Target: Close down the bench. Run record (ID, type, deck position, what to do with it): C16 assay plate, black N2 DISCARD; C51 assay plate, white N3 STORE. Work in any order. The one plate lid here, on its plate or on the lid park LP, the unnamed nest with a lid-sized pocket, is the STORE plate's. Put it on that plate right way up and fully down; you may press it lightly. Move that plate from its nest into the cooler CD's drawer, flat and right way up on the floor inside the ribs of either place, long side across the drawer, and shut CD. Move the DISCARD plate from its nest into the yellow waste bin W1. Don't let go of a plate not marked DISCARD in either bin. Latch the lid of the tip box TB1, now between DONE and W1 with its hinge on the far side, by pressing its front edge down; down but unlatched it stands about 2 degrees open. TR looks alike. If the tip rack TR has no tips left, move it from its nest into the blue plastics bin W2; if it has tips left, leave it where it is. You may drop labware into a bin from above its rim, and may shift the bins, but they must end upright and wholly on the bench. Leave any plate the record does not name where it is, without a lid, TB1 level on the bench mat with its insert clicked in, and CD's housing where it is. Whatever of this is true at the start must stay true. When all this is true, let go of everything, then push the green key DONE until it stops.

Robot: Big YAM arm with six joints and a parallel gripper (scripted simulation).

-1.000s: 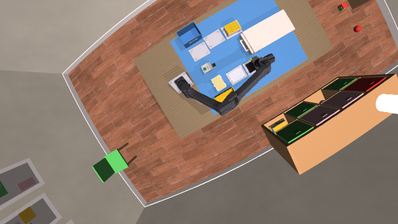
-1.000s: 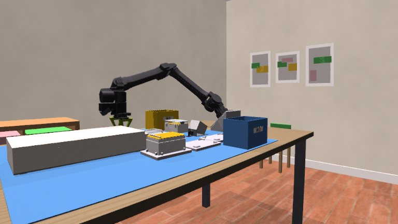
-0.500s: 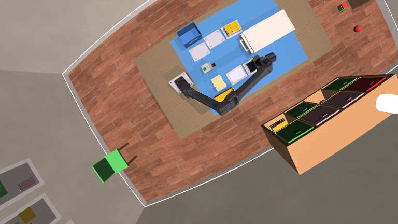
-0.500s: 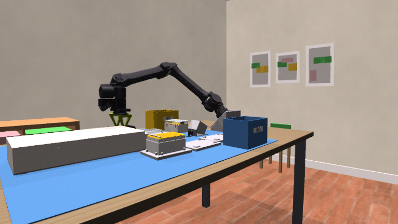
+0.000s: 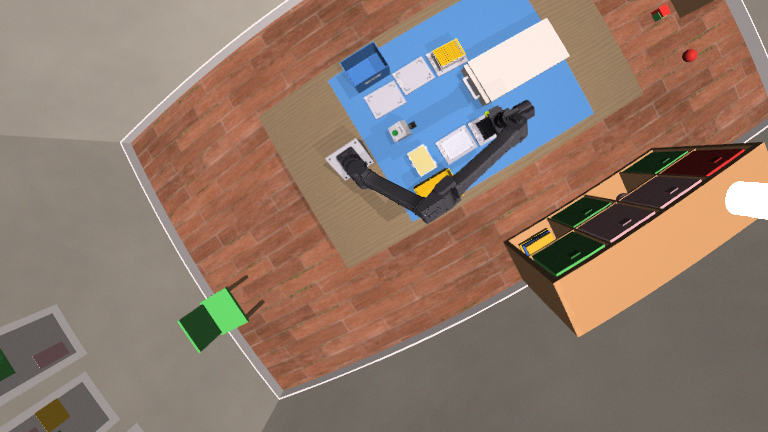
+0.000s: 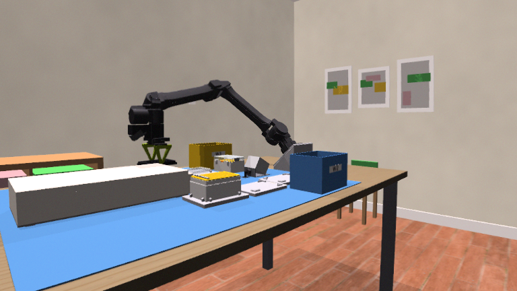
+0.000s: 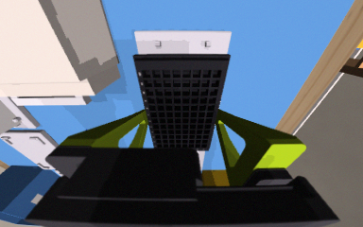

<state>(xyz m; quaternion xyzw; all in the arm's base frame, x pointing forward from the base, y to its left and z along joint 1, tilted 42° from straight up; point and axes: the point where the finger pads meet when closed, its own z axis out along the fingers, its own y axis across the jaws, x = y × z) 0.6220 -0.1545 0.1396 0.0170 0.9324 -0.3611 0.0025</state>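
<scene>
My gripper is now 7 cm above the nest. The rest, counted from my hand: black plate 1 cm below; then plate lid 13 cm ahead, 19 cm to the left, 5 cm below; then white plate 13 cm ahead, 19 cm to the left, 6 cm below.
</scene>
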